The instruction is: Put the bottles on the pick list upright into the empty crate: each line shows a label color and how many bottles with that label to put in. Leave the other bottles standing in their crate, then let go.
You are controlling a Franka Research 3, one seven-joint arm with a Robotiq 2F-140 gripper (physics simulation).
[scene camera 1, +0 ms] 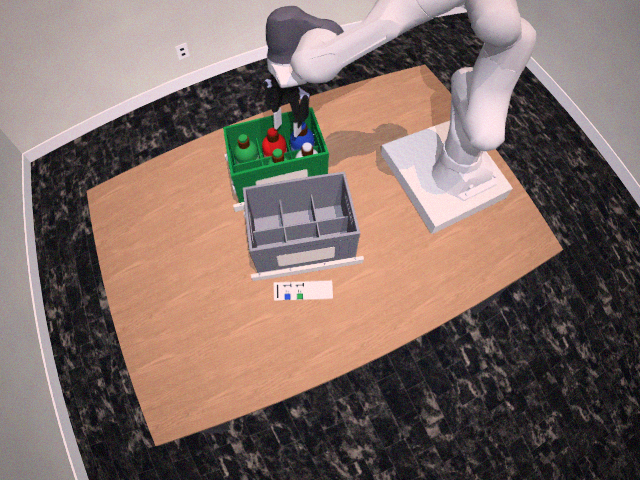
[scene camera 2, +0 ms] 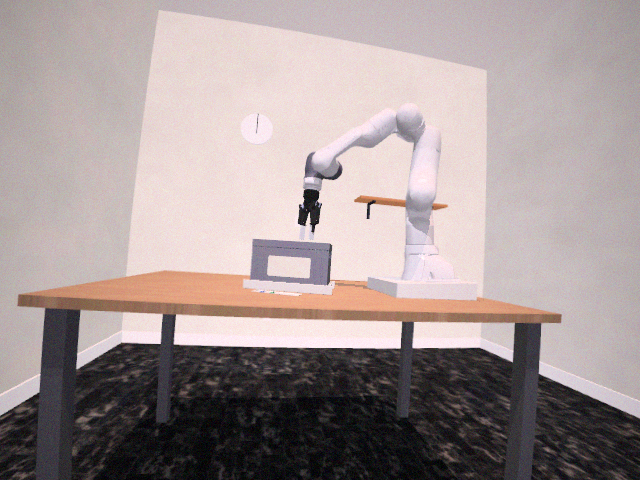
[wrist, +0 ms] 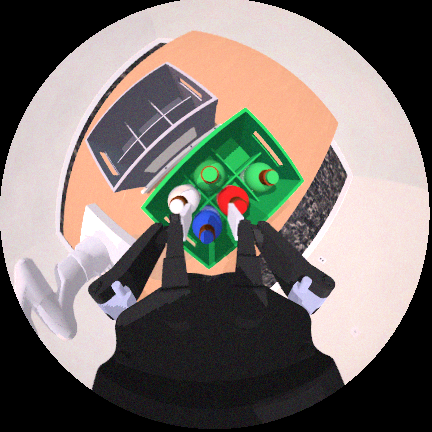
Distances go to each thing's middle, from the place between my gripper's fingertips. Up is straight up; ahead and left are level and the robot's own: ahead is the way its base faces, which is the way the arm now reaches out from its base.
Labels:
Right now the white strip (scene camera 2: 250, 284) is 3 cm ahead of my hand, 34 cm to the left of it and 19 cm below it. The rest, counted from my hand: pick list (scene camera 1: 308, 290): 6 cm ahead, 40 cm to the left, 20 cm below.

